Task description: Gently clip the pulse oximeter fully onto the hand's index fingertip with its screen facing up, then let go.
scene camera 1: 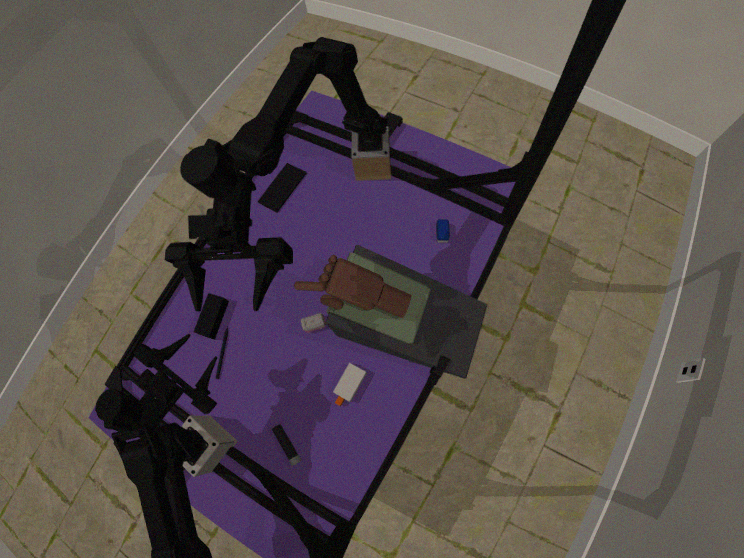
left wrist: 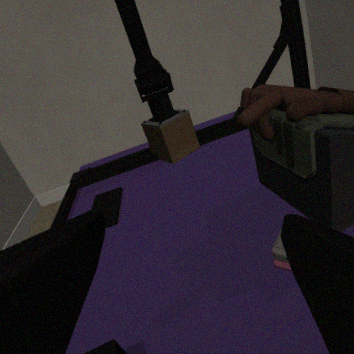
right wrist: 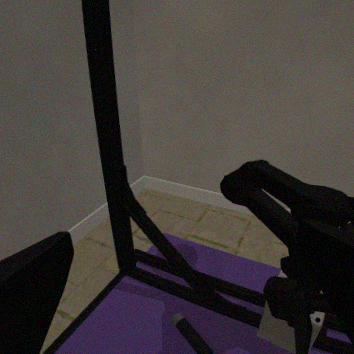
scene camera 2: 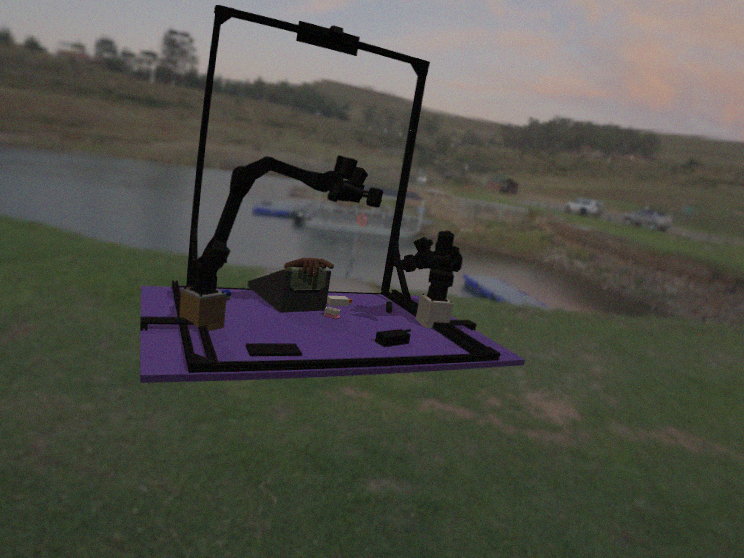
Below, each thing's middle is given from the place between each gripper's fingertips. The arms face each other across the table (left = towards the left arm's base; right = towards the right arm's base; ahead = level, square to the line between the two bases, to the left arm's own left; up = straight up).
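The white and orange object [scene camera 1: 353, 376] sits 23 cm below my left hand, 26 cm behind it and 7 cm to the right of it. Counted from that same left hand, the dark platform [scene camera 1: 450, 326] is 28 cm to the right, 20 cm below and 32 cm behind.
My right gripper, meanwhile, is 43 cm above the white and orange object, 14 cm past it and 1 cm to the right of it. The dark platform is 40 cm below my right hand, 20 cm behind it and 20 cm to the right of it.
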